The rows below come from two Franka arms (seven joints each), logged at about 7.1 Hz.
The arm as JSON. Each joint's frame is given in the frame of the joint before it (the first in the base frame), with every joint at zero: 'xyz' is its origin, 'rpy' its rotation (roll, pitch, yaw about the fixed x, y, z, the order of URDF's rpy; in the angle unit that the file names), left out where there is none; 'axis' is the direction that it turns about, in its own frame. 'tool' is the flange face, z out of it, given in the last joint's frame.
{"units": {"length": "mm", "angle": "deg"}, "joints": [
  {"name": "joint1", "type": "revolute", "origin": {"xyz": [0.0, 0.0, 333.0]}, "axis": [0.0, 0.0, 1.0]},
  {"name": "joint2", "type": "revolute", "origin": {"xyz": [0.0, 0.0, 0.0]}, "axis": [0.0, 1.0, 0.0]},
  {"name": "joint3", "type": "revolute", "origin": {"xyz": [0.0, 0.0, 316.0]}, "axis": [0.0, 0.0, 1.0]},
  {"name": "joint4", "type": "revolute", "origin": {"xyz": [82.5, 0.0, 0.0]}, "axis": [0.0, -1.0, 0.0]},
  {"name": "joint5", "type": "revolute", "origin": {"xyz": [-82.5, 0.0, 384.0]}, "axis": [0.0, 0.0, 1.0]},
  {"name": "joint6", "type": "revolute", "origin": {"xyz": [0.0, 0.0, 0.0]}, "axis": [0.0, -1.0, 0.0]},
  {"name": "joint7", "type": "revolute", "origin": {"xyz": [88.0, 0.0, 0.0]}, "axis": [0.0, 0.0, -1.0]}
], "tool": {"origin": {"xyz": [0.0, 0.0, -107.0], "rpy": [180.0, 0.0, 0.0]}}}
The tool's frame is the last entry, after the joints.
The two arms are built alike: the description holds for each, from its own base.
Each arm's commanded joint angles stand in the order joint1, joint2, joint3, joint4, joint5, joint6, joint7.
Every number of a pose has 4 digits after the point.
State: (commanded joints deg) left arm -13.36 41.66 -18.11 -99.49 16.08 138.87 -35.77; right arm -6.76 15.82 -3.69 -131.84 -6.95 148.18 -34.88
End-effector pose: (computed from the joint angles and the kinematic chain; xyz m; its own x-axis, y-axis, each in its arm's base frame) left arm 0.5774 -0.3312 0.1765 0.9981 -0.0614 -0.0054 -0.0612 -0.9978 0.0248; right arm 0.5211 -0.0944 0.2282 0.8619 0.5052 -0.0433 0.5071 -0.8590 0.0700
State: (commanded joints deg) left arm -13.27 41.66 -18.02 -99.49 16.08 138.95 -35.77; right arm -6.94 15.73 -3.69 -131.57 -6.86 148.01 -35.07
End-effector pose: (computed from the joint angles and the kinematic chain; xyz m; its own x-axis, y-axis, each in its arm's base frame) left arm 0.5784 -0.3295 0.1764 0.9983 -0.0586 -0.0041 -0.0585 -0.9980 0.0246; right arm 0.5224 -0.0964 0.2305 0.8627 0.5041 -0.0406 0.5057 -0.8597 0.0716
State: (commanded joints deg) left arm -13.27 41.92 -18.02 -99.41 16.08 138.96 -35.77; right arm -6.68 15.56 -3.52 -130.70 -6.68 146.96 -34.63
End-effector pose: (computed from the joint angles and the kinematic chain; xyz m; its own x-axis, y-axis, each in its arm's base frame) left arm 0.5782 -0.3295 0.1741 0.9983 -0.0583 -0.0072 -0.0581 -0.9980 0.0245; right arm 0.5272 -0.0934 0.2361 0.8648 0.5006 -0.0395 0.5021 -0.8619 0.0712
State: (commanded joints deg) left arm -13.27 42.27 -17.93 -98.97 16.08 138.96 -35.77; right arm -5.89 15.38 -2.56 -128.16 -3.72 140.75 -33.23
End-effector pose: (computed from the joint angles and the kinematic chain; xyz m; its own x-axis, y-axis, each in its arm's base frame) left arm 0.5804 -0.3290 0.1730 0.9984 -0.0555 -0.0061 -0.0554 -0.9981 0.0254; right arm 0.5347 -0.0796 0.2450 0.8827 0.4647 -0.0694 0.4667 -0.8843 0.0148
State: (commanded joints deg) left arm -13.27 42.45 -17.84 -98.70 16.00 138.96 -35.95; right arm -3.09 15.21 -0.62 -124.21 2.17 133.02 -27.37
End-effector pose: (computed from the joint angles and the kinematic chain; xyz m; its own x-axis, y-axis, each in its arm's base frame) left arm 0.5820 -0.3285 0.1726 0.9988 -0.0492 -0.0054 -0.0491 -0.9984 0.0263; right arm 0.5494 -0.0349 0.2622 0.9216 0.3777 -0.0892 0.3724 -0.9254 -0.0707
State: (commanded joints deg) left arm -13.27 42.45 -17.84 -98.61 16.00 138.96 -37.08; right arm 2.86 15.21 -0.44 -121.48 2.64 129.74 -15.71
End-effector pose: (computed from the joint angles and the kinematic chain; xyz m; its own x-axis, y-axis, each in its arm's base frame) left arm 0.5825 -0.3286 0.1732 0.9996 -0.0292 -0.0046 -0.0291 -0.9992 0.0269; right arm 0.5598 0.0249 0.2766 0.9530 0.2827 -0.1089 0.2774 -0.9588 -0.0613
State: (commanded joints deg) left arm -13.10 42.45 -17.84 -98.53 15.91 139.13 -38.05; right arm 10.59 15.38 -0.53 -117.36 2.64 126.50 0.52
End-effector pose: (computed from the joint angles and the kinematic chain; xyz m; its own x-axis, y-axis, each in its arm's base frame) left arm 0.5842 -0.3272 0.1740 1.0000 -0.0078 -0.0021 -0.0077 -0.9995 0.0300; right arm 0.5681 0.1025 0.2999 0.9844 0.1377 -0.1094 0.1351 -0.9904 -0.0304
